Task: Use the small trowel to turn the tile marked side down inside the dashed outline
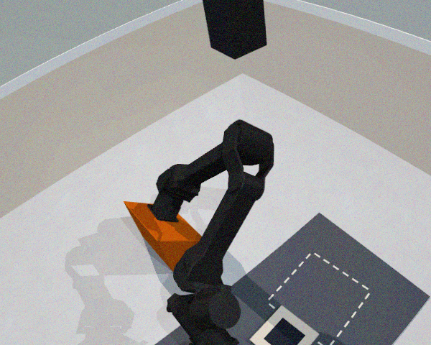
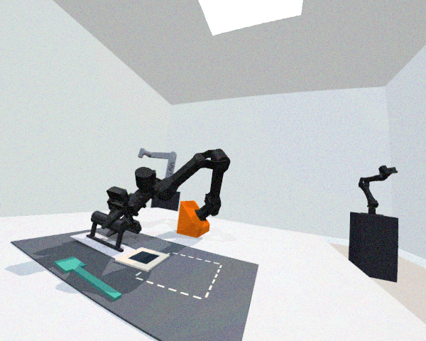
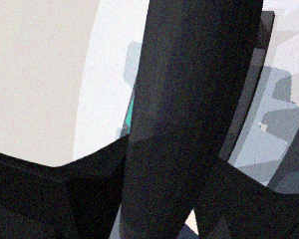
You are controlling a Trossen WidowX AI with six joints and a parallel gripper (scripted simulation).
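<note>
The dark mat is 9 cm to the left of my gripper tip, 8 cm below it and 5 cm behind it. Round my gripper tip: grey trowel: 2 cm behind, 1 cm below; teal trowel: 9 cm ahead, 8 cm to the left, 5 cm below; cream tile: 12 cm to the left, 5 cm below, 5 cm behind.
</note>
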